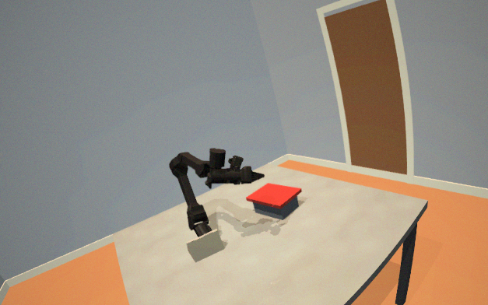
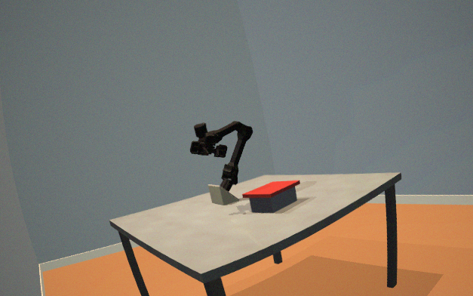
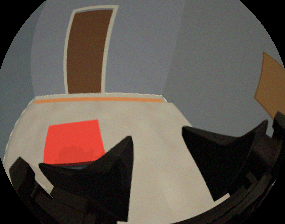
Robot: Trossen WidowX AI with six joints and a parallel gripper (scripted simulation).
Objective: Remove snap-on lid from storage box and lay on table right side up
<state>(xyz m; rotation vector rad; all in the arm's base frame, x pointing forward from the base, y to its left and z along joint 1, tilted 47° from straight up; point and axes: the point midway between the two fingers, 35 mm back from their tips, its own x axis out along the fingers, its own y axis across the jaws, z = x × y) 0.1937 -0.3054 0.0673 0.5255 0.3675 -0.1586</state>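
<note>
My gripper tip is now 210 mm above the red lid, 180 mm to the right of it and 170 mm short of it. The rest, counted from my gripper tip: storage box 260 mm below, 180 mm to the left, 170 mm ahead.
</note>
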